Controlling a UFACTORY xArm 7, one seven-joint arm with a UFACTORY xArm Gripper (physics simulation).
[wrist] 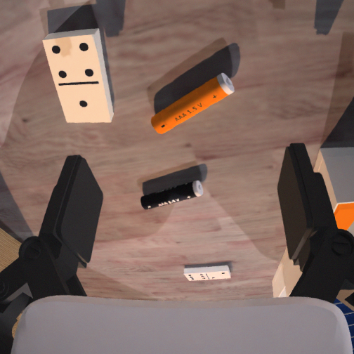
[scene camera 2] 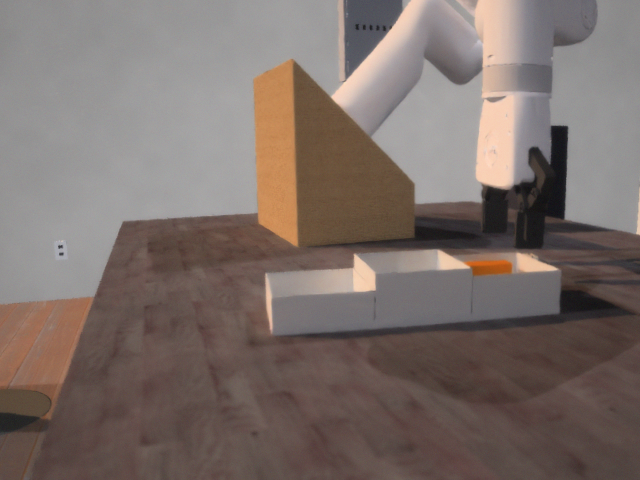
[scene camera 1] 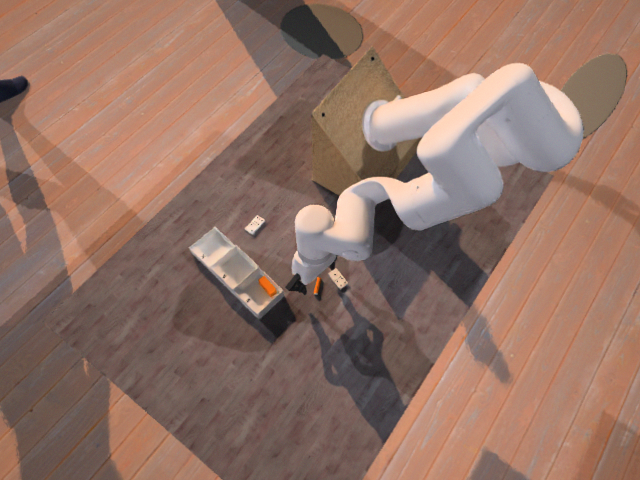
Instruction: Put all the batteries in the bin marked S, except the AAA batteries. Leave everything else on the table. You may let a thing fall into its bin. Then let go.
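Seen in the pictures: gripper, fingertip midpoint: (scene camera 2: 509, 240) (scene camera 1: 315, 277); arm's base at its link origin: (scene camera 2: 334, 135) (scene camera 1: 380, 126).
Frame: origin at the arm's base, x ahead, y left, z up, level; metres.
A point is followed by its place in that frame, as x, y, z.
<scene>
My gripper (scene camera 1: 316, 277) {0.397, 0.029, -0.121} (scene camera 2: 511, 237) {0.397, 0.029, -0.121} (wrist: 184, 169) is open and empty, above the table. A black battery (wrist: 172, 195) lies on the table between and below the fingers in the wrist view; its small label is too blurred to read surely. It is hidden under the arm in scene camera 1. An orange battery (scene camera 1: 317, 286) {0.405, 0.040, -0.148} (wrist: 192, 104) labelled AAA 1.5 V lies beyond it. The end bin (scene camera 1: 258, 313) {0.538, -0.043, -0.124} (scene camera 2: 516, 295) {0.532, -0.084, -0.138} (wrist: 337, 162) holds an orange block (scene camera 1: 267, 285) {0.469, -0.062, -0.124} (scene camera 2: 491, 267) {0.476, -0.065, -0.127} (wrist: 345, 215). The bins' letters are not readable now.
One domino (scene camera 1: 338, 279) {0.363, 0.076, -0.151} (wrist: 82, 80) lies beside the orange battery; another domino (scene camera 1: 254, 225) {0.333, -0.187, -0.151} (wrist: 207, 273) lies near the far bins. The taller middle bin (scene camera 2: 421, 295) {0.508, -0.167, -0.132} and low left bin (scene camera 2: 320, 315) {0.486, -0.248, -0.143} adjoin the end bin. A wooden wedge (scene camera 1: 341, 118) {0.077, -0.075, 0.064} (scene camera 2: 356, 201) {0.142, -0.035, -0.097} stands at the arm's base.
</scene>
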